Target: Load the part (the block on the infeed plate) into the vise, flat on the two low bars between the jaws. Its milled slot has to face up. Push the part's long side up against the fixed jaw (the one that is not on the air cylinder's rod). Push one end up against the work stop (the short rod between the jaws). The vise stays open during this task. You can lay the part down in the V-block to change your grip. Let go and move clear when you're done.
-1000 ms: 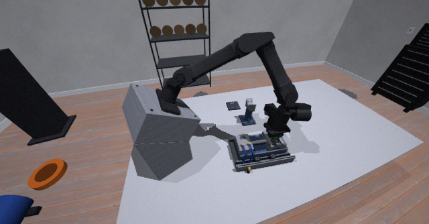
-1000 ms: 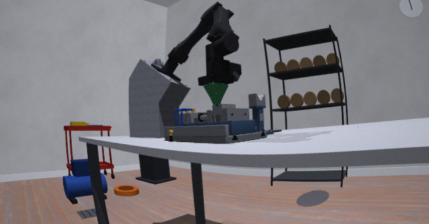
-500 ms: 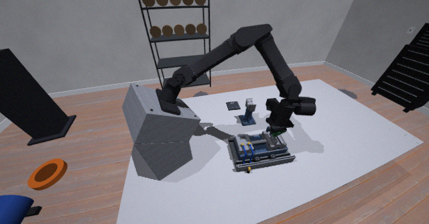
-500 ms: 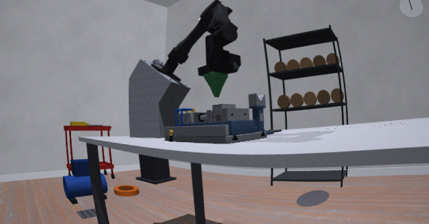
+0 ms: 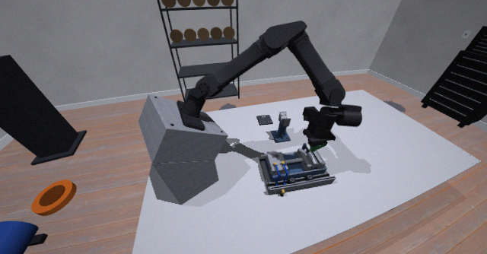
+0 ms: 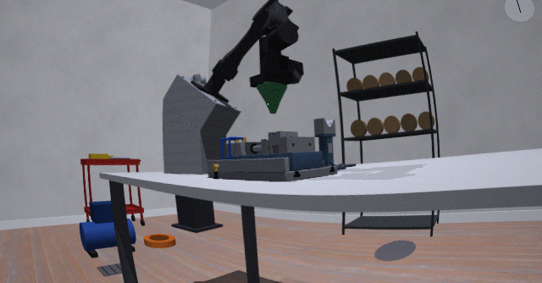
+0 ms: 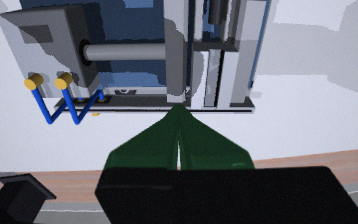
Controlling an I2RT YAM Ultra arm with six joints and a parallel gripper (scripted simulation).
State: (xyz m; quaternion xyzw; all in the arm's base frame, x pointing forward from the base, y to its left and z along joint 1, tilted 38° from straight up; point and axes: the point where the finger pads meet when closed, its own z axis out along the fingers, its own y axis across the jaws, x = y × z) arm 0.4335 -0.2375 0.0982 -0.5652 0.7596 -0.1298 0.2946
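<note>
Right now my hand is 7 cm above the part, 3 cm short of it and 1 cm to the left of it. The rest, counted from my hand: cylinder rod: 9 cm below, 5 cm behind, 3 cm to the left; work stop: 8 cm below, 6 cm to the left, 5 cm ahead; moving jaw: 9 cm below, 2 cm to the left.
</note>
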